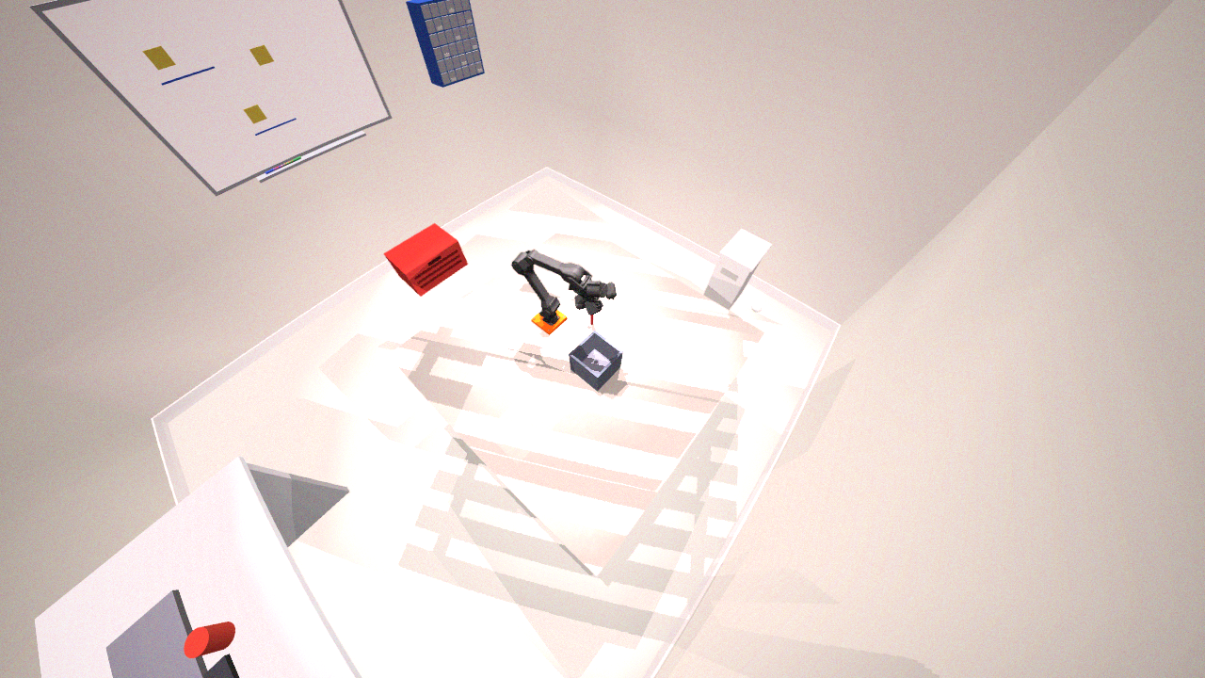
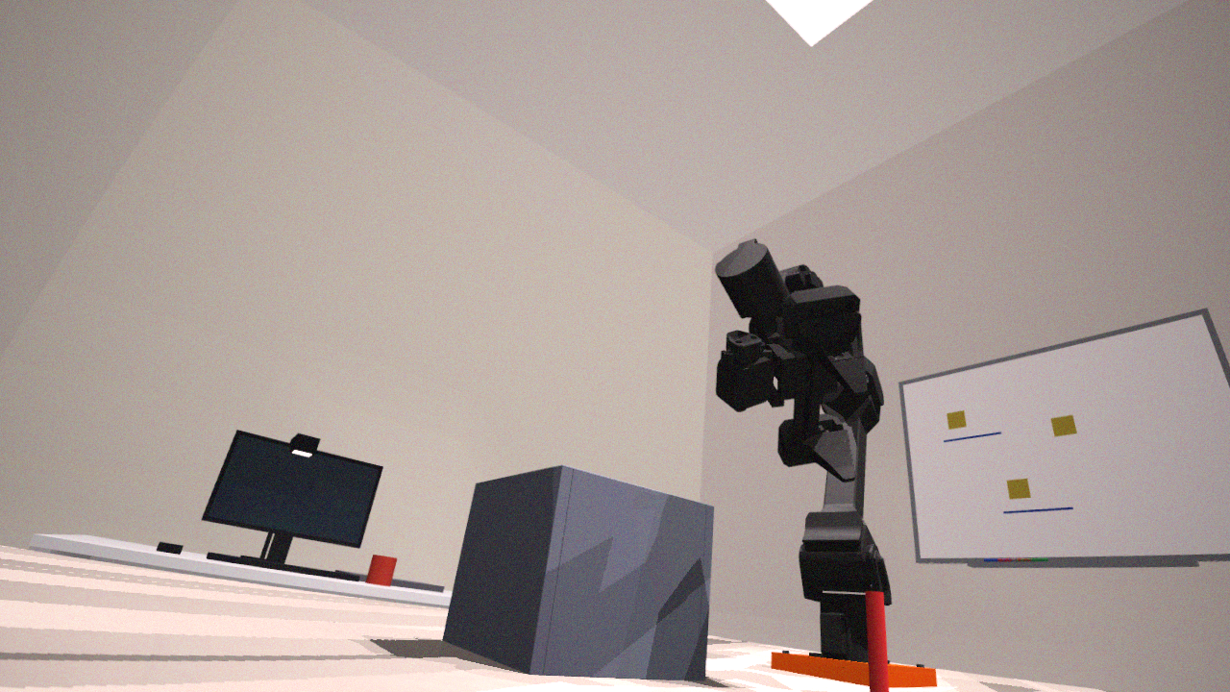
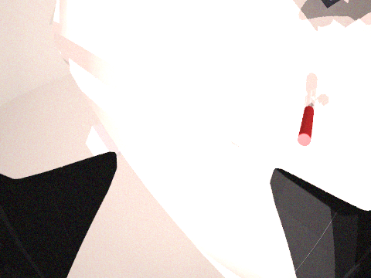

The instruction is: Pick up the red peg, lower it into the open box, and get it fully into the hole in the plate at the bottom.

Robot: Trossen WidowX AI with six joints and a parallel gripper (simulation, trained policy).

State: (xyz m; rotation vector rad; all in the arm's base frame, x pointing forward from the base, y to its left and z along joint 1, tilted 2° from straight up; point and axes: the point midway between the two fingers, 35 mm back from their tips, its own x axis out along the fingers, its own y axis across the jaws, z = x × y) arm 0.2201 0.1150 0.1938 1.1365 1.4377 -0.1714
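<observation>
Right now my gripper tip is 150 mm above the red peg, 60 mm past it and 20 mm to the left of it. Also, from my gripper tip: plate (200 mm to the right, 150 mm below, 110 mm ahead).
</observation>
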